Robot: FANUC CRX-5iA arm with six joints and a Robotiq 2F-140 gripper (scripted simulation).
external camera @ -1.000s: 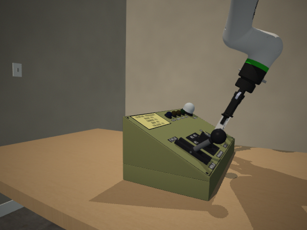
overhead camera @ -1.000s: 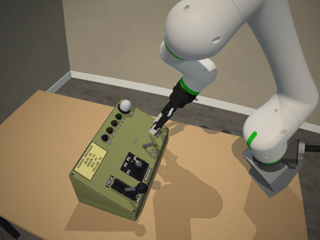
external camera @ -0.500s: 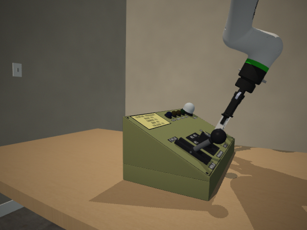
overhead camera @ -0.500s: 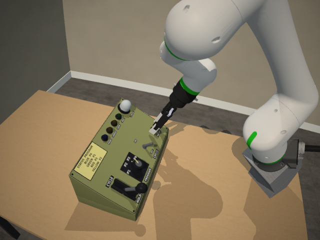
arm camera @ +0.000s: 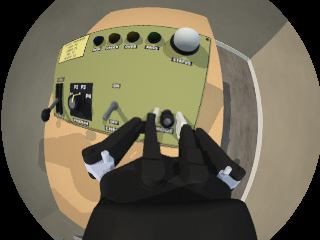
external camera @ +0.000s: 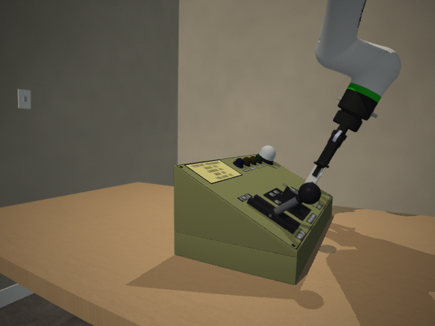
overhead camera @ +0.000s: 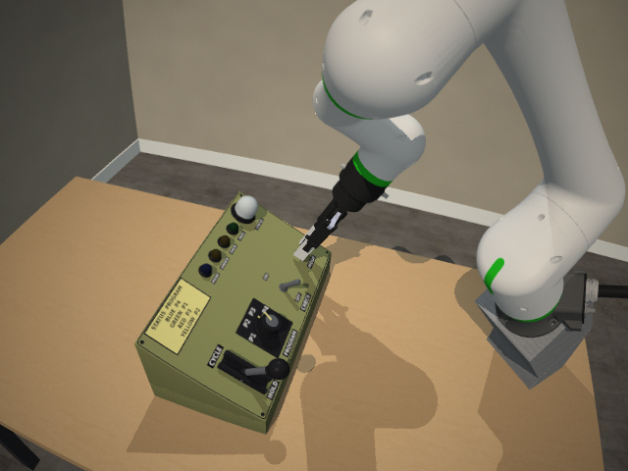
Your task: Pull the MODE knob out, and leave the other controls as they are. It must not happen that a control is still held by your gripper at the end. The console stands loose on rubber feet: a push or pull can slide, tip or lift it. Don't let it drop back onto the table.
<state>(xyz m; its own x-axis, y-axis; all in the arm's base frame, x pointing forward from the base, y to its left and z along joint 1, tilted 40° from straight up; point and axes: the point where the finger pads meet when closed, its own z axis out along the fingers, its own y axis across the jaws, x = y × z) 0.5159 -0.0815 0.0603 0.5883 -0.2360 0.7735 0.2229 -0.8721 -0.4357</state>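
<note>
Now: the mode knob 10 mm ahead of my hand and 20 mm below it. The rest, counted from my hand: grey toggle: 20 mm behind, 120 mm to the left, 20 mm below; olive console: 190 mm to the left, 40 mm below; program selector: 40 mm behind, 230 mm to the left, 20 mm below.
</note>
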